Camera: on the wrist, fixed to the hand. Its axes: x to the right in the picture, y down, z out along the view.
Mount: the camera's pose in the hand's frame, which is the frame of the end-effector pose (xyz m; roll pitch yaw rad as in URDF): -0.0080 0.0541 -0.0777 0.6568 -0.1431 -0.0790
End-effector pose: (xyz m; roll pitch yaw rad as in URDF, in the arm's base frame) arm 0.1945 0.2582 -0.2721 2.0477 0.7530 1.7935
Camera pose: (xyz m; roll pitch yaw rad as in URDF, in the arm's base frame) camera 0.1400 0.2986 -0.2055 2.5936 0.8838 1.6498
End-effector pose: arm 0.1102 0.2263 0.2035 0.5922 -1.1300 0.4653
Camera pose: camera 0.0952 0.3176 0.1816 1.5990 -1.1791 0.0774
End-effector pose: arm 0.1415 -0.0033 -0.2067 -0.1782 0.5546 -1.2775
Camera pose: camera 0.1642 0.0580 -0.2756 0.4471 0.3990 -1.3335
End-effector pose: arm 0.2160 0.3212 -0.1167 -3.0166 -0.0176 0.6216
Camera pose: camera 0.2454 0.2643 -0.0465 -2.3608 0.1146 0.7177
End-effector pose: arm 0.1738 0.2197 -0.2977 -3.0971 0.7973 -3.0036
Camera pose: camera 0.1181 0.2700 -0.2394 -2.3375 0.9324 -2.8615
